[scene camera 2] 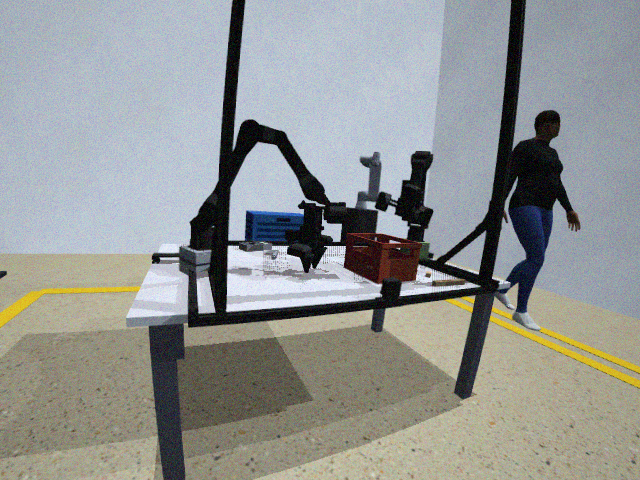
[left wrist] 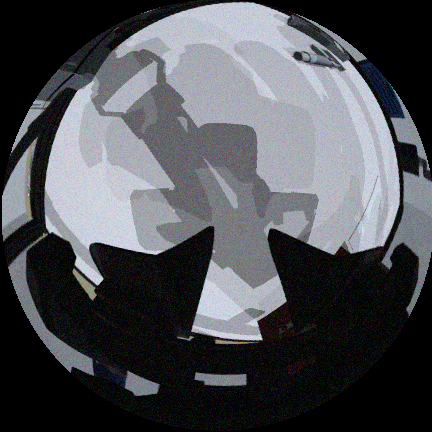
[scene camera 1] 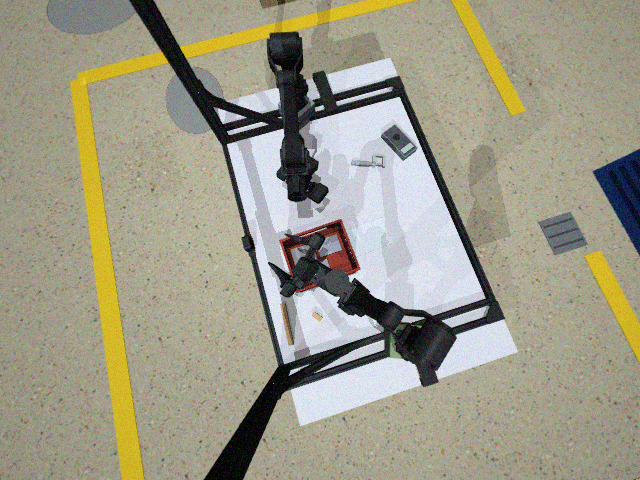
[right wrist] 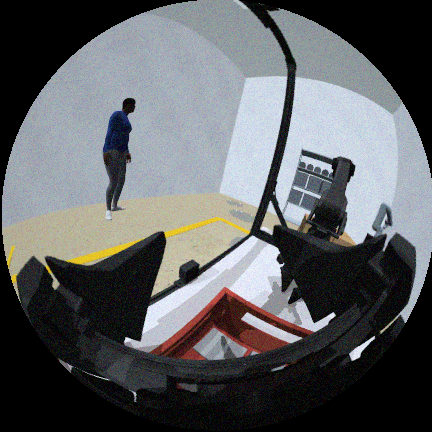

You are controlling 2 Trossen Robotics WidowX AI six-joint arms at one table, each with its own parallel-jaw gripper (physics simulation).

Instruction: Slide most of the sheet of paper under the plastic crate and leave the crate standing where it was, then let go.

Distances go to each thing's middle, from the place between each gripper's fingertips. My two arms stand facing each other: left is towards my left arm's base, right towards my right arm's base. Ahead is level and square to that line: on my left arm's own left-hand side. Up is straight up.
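From my right hand: red plastic crate (scene camera 1: pixel 343 260), 11 cm ahead, 4 cm to the right, 17 cm below; white paper sheet (scene camera 1: pixel 372 235), 30 cm ahead, 3 cm to the right, 24 cm below.
My left gripper: 50 mm past the red plastic crate, 250 mm to the left of it, 50 mm below it. From my left hand: white paper sheet, 150 mm ahead, 240 mm to the right, 10 mm below.
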